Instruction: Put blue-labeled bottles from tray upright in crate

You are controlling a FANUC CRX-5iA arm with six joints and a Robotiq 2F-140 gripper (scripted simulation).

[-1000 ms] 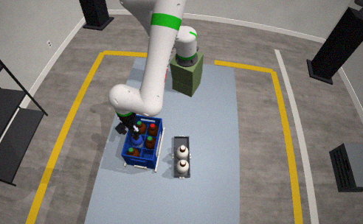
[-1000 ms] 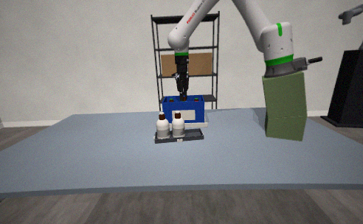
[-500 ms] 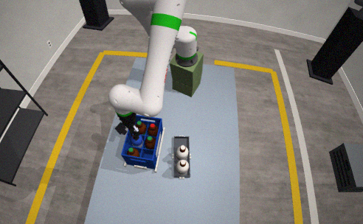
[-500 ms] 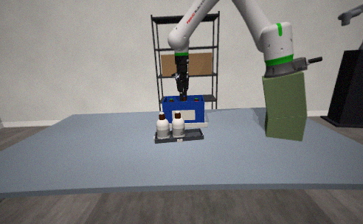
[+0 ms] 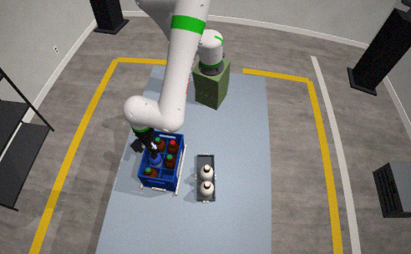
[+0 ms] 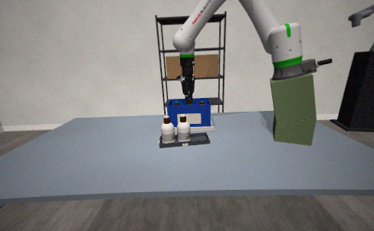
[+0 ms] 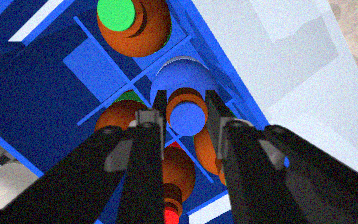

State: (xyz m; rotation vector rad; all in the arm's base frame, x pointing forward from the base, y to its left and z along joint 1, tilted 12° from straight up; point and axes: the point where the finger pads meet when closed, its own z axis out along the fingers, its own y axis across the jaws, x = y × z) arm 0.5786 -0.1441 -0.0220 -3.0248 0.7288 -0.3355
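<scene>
Now: the blue-labeled bottle 8 cm below my hand. From my hand the other things lie so: blue crate: 1 cm behind, 4 cm to the left, 10 cm below.
</scene>
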